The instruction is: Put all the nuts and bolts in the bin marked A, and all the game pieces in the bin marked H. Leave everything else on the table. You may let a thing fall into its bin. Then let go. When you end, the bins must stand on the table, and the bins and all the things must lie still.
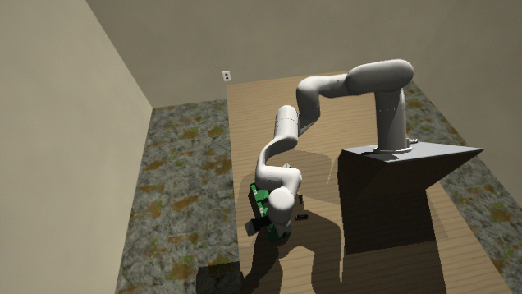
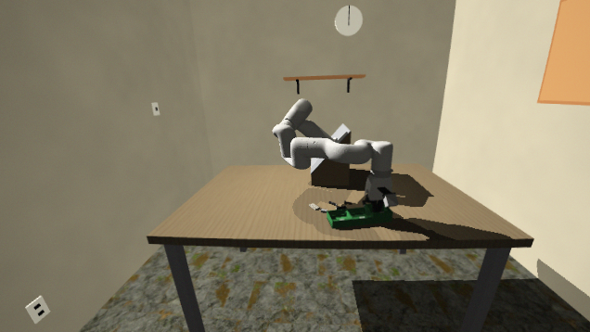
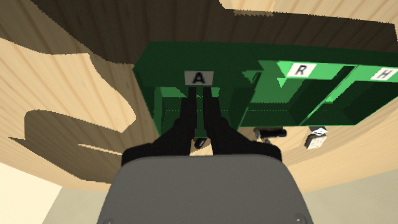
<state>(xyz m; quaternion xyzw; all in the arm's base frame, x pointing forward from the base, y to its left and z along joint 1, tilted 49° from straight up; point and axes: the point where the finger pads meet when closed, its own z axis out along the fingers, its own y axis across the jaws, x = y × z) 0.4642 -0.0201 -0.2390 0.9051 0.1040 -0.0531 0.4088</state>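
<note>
The white game piece is 26 cm to the right of my hand, 8 cm behind it and 3 cm below it. The rest, counted from my hand: dark bolt: 12 cm behind, 11 cm to the right, 3 cm below; then small nut: 22 cm to the right, 4 cm behind, 3 cm below; then green bin: 8 cm to the right, 2 cm ahead, 1 cm below.
</note>
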